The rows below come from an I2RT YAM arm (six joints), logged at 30 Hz.
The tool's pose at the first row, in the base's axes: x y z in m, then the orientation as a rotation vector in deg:
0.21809 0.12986 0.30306 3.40 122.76 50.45
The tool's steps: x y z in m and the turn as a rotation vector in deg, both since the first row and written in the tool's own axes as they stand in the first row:
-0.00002 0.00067 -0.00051 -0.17 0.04 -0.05
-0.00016 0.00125 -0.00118 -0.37 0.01 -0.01
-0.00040 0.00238 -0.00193 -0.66 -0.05 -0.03
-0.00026 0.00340 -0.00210 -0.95 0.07 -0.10
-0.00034 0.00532 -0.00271 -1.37 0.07 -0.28
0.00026 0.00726 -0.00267 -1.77 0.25 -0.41
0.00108 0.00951 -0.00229 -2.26 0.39 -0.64
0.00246 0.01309 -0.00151 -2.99 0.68 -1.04
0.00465 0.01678 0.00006 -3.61 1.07 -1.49
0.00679 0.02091 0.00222 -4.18 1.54 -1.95
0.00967 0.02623 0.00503 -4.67 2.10 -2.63
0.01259 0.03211 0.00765 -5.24 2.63 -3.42
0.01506 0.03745 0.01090 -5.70 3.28 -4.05
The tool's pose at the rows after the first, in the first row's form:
0.21759 0.13007 0.30370 3.24 122.71 50.61
0.21708 0.13008 0.30444 3.20 122.60 50.84
0.21645 0.13043 0.30562 3.05 122.41 51.13
0.21599 0.13115 0.30622 2.78 122.38 51.42
0.21516 0.13223 0.30771 2.37 122.16 51.76
0.21432 0.13391 0.30847 1.95 122.12 52.15
0.21349 0.13609 0.30913 1.40 121.99 52.56
0.21224 0.13968 0.31006 0.47 121.85 53.16
0.21097 0.14407 0.31017 -0.50 121.84 53.63
0.21003 0.14911 0.31032 -1.49 121.93 54.06
0.20876 0.15566 0.31042 -2.72 122.09 54.30
0.20719 0.16253 0.31093 -4.09 122.17 54.54
0.20650 0.16921 0.31112 -5.30 122.42 54.78

